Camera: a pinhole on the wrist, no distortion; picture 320 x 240 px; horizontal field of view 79.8 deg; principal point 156.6 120.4 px. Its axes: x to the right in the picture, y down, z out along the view. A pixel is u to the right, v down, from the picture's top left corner.
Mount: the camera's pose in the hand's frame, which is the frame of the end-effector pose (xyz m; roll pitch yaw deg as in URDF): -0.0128 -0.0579 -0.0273 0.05 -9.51 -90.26
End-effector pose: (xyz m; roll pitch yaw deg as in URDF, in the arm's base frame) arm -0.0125 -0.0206 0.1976 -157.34 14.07 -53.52
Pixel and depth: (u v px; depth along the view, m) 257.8 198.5 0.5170
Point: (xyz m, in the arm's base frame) 0.3881 0.1570 -0.2320
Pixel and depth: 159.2 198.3 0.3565
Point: 0.1247 0.0115 -0.1240
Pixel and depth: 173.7 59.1 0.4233
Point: -0.0086 0.2693 -0.1118
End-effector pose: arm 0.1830 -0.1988 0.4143 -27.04 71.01 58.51
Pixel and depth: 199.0 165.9 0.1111
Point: 0.2527 -0.1188 0.4360
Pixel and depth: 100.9 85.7 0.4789
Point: 0.0317 0.1926 0.6067
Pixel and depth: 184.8 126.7 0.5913
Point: 0.2594 0.3434 0.5806
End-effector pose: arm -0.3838 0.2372 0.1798 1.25 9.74 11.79
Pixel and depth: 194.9 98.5 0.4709
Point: -0.3570 0.1583 0.6356
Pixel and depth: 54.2 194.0 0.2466
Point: -0.2937 0.3667 0.3596
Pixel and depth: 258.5 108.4 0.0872
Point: -0.3724 0.1469 0.2464
